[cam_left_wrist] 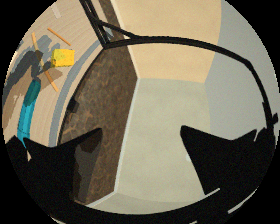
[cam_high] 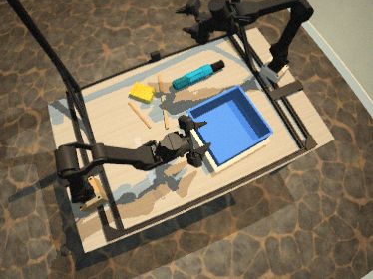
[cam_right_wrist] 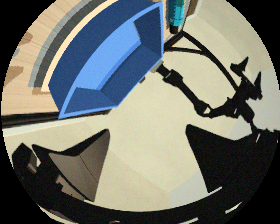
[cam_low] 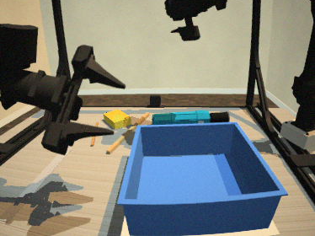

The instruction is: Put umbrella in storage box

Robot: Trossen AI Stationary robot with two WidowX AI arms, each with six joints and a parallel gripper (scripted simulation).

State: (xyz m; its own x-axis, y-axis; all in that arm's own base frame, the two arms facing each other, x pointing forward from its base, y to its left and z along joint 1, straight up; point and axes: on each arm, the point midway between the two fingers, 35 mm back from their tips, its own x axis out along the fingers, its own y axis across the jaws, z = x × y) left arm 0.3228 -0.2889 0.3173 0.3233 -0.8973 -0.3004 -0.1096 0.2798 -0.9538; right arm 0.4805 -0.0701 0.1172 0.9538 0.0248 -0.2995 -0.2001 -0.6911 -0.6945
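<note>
The teal umbrella is 30 mm ahead of my left hand, 40 mm to the left of it and 350 mm below it. Also, from my left hand: blue storage box (330 mm ahead, 30 mm to the right, 330 mm below).
</note>
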